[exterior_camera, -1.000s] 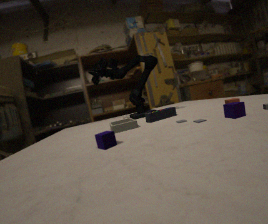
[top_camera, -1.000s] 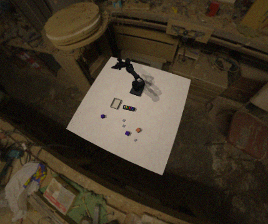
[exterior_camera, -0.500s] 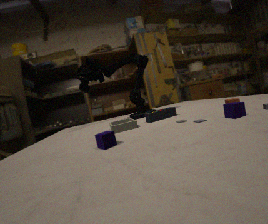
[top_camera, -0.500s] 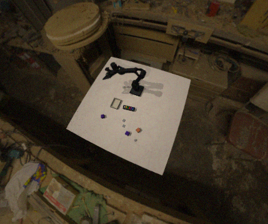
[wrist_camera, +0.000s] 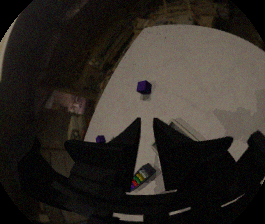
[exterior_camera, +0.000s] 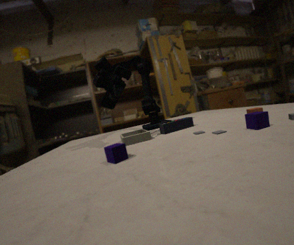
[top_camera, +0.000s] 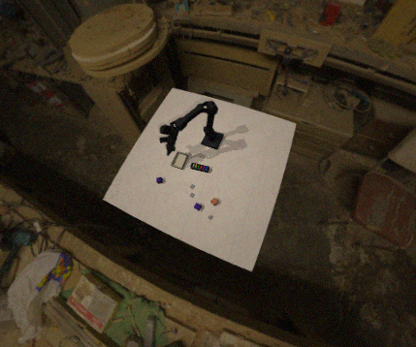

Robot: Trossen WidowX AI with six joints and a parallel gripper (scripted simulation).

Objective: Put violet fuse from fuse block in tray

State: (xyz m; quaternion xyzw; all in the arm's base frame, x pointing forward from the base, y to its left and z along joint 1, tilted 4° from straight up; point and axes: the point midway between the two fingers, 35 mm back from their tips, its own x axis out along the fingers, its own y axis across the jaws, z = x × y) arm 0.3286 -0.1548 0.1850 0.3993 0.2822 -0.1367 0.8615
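My gripper tip is now 90 mm past the violet fuse, 250 mm to the right of it and 140 mm above it. From my gripper tip the other things lie so: grey tray 50 mm behind, 30 mm to the left, 160 mm below; then orange-brown block 100 mm ahead, 460 mm to the left, 150 mm below.
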